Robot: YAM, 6 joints.
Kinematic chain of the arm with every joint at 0, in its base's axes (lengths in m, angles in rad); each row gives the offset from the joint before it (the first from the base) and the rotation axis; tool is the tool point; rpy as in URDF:
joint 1: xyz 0 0 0.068 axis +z
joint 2: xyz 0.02 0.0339 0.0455 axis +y
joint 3: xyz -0.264 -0.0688 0 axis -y
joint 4: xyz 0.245 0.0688 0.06 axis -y
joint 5: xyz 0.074 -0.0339 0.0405 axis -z
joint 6: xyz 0.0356 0 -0.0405 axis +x
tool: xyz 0 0 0 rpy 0 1.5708 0
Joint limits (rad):
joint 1: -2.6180..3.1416
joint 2: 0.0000..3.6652
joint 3: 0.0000..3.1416
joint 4: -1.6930..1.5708
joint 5: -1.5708..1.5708
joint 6: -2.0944..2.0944
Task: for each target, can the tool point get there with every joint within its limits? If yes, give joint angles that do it. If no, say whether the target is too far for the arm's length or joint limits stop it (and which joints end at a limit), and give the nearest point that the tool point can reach.
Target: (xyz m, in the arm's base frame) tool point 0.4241 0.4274 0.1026
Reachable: yes | joints 0.8411 3.1669 2.6875 1.1342 1.0658 -0.2997
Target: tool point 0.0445 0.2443 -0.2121
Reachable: yes | joints 1.5286 3.2715 1.6073 -0.9554 1.2886 0.9535
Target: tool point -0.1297 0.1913 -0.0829
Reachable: yes | joints 2.1396 2.8725 1.3150 -1.3769 -0.1755 -0.8446
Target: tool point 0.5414 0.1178 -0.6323
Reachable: no: too far | nearest point 0.4005 0.0871 -0.3424 | short by 0.324 m
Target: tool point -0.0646 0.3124 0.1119
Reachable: yes | joints 1.7555 2.1627 1.3722 -1.3998 -0.1740 1.6070
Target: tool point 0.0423 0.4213 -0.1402
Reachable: yes | joints 1.4365 3.2004 2.3155 -1.3070 -0.4187 -0.6135
